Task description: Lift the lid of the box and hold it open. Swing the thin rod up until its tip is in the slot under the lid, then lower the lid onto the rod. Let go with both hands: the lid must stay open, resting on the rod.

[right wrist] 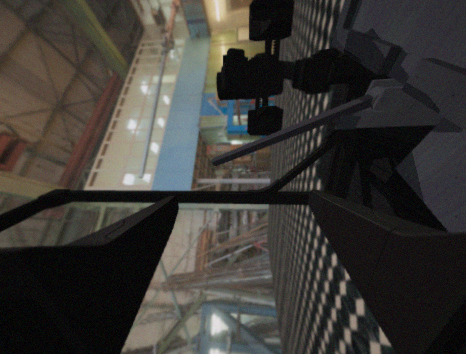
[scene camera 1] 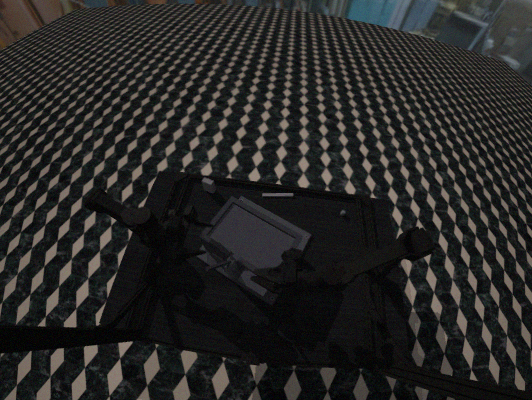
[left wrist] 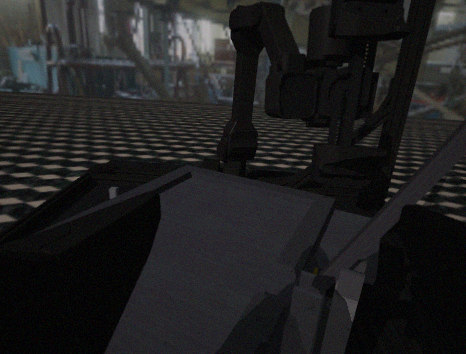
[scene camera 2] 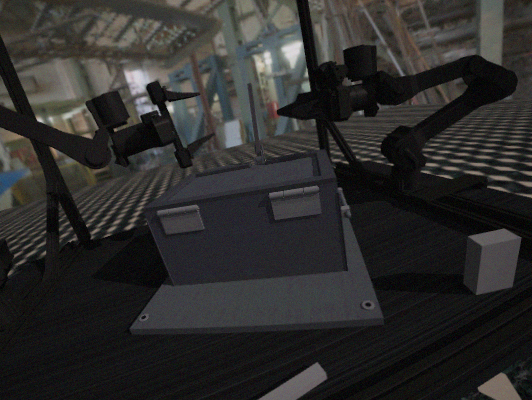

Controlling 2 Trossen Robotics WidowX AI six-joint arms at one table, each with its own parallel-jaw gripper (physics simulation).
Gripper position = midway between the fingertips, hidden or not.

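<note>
The left gripper appears in scene camera 2 (scene camera 2: 283, 112), the right wrist view (right wrist: 271, 68) and the left wrist view (left wrist: 278, 210). The right gripper appears in scene camera 2 (scene camera 2: 207, 114), scene camera 1 (scene camera 1: 252, 274), the right wrist view (right wrist: 242, 199) and the left wrist view (left wrist: 392, 94). A lid is visible in scene camera 1 (scene camera 1: 254, 240), the left wrist view (left wrist: 228, 251) and the right wrist view (right wrist: 415, 50). A thin rod (right wrist: 366, 101) is visible too.
</note>
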